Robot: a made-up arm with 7 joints. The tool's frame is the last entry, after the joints. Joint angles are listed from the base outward.
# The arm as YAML. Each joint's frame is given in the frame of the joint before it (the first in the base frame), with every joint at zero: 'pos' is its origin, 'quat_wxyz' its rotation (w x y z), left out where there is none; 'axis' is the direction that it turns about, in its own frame. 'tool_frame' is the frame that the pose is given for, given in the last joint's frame.
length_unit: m
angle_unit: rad
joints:
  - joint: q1
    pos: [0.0, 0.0, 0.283]
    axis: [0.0, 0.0, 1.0]
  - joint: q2
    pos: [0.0, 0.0, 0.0]
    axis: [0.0, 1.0, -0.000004]
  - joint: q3
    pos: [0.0, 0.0, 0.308]
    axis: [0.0, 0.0, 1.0]
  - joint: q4
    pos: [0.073, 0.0, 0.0]
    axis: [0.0, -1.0, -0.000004]
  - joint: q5
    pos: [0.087, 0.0, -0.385]
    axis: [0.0, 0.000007, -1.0]
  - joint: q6
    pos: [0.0, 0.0, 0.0]
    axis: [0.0, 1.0, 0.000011]
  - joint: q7
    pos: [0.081, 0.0, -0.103]
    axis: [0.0, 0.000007, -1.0]
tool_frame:
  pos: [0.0, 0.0, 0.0]
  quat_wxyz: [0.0, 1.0, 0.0, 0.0]
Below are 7 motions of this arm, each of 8 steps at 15 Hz.
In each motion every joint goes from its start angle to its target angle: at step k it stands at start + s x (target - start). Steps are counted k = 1, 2, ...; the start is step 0. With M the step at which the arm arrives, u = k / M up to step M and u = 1 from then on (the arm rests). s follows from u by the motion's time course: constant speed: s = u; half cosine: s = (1 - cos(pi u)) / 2; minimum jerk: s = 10 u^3 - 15 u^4 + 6 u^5.
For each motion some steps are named. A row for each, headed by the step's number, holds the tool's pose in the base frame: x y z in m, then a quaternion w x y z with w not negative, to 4 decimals.
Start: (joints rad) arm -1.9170 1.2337 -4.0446 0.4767 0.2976 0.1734 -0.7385
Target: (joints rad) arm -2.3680 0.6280 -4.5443 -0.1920 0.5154 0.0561 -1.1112
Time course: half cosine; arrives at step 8
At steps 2, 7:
2: 0.3810 0.0261 0.4269 0.4043 -0.7606 -0.2122 -0.4615
7: 0.1850 -0.0202 0.1158 0.2959 -0.9436 -0.0327 -0.1445

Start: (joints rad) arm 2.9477 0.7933 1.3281 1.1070 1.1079 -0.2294 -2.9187
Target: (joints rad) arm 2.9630 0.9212 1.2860 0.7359 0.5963 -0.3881 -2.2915
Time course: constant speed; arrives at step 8
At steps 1, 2, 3, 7, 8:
1: -0.3906 -0.4415 0.2626 0.4612 0.8149 -0.3423 0.0778
2: -0.3774 -0.4403 0.2478 0.4484 0.8181 -0.3491 0.0881
3: -0.3633 -0.4389 0.2339 0.4366 0.8205 -0.3554 0.0989
7: -0.2988 -0.4306 0.1875 0.3981 0.8232 -0.3762 0.1495
8: -0.2809 -0.4276 0.1784 0.3902 0.8221 -0.3805 0.1647

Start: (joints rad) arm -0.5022 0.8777 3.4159 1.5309 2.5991 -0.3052 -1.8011
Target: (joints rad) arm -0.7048 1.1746 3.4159 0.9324 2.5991 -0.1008 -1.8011
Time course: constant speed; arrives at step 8
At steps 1, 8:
1: -0.1512 -0.0173 0.8531 0.8669 -0.2417 -0.4214 0.1116
8: -0.1660 0.0358 0.7177 0.8430 -0.2769 -0.4611 0.0042

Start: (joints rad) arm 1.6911 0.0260 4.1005 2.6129 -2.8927 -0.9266 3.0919
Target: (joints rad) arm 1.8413 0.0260 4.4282 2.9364 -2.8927 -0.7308 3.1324
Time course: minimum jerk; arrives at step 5
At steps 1, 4, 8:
1: 0.2763 -0.0871 0.9096 0.0803 0.6376 -0.1001 0.7596
4: 0.1970 0.0410 0.9790 0.0908 -0.4595 -0.0363 -0.8828
8: 0.1889 0.0467 0.9827 0.1040 -0.4459 -0.0427 -0.8880

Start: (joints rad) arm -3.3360 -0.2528 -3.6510 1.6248 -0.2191 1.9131 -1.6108
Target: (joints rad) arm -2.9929 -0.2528 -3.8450 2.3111 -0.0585 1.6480 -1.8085
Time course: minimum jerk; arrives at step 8
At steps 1, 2, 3, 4, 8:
1: 0.4268 -0.3557 0.4690 0.1532 -0.8659 -0.4047 0.2509
2: 0.4413 -0.3501 0.4953 0.1180 -0.8684 -0.4234 0.2296
3: 0.4659 -0.3346 0.5489 0.0476 -0.8670 -0.4593 0.1873
4: 0.4892 -0.3054 0.6218 0.0463 0.8528 0.5033 -0.1315
8: 0.4970 -0.2089 0.7845 0.2552 0.7726 0.5813 -0.0086

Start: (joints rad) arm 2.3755 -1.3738 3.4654 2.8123 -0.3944 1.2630 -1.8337
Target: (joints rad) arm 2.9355 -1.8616 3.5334 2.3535 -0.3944 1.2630 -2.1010
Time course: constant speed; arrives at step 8
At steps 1, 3, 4, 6, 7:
1: 0.6451 -0.4713 0.1525 0.0460 0.7914 0.6095 -0.0119
3: 0.6792 -0.3352 0.0082 0.0664 -0.7078 -0.7026 0.0313
4: 0.6774 -0.2618 -0.0593 0.1219 -0.6586 -0.7414 0.0431
6: 0.6353 -0.1147 -0.1814 0.2303 -0.5481 -0.8010 0.0703
7: 0.5959 -0.0452 -0.2346 0.2829 -0.4883 -0.8211 0.0856

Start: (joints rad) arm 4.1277 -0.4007 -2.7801 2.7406 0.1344 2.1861 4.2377
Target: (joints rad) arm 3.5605 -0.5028 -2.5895 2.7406 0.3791 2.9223 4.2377
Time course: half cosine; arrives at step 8
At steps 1, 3, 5, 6, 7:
1: 0.1783 0.4547 0.7851 0.0888 0.1451 -0.9786 -0.1161
3: 0.2248 0.4207 0.7603 0.1554 0.1277 -0.9788 -0.0386
5: 0.2822 0.3558 0.7350 0.2523 0.1145 -0.9592 0.0561
6: 0.3032 0.3231 0.7276 0.2928 0.1136 -0.9451 0.0906
7: 0.3162 0.2997 0.7237 0.3192 0.1146 -0.9341 0.1117

